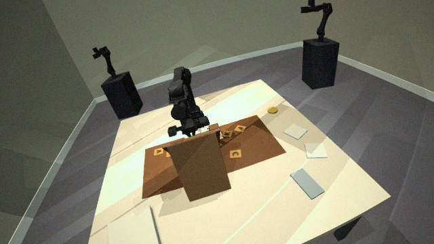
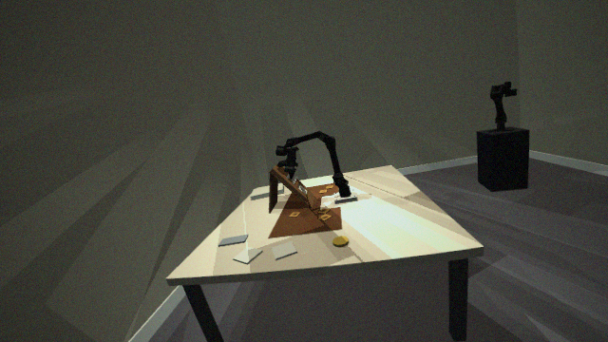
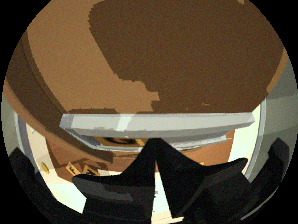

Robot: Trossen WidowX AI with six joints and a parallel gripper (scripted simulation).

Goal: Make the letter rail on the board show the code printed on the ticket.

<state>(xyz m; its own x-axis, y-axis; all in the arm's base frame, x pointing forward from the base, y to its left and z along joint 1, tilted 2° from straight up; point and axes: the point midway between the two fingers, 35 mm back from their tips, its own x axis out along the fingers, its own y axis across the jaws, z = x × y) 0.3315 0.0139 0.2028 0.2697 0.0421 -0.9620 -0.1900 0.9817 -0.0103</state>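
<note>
My gripper tip is now 3 cm to the right of the orange tile marked g. Also, from my gripper tip: brown mat: 18 cm below, 15 cm behind, 2 cm to the left; then white ticket: 9 cm below, 5 cm behind, 3 cm to the right; then tile marked c: 18 cm to the left, 18 cm below, 5 cm behind.
</note>
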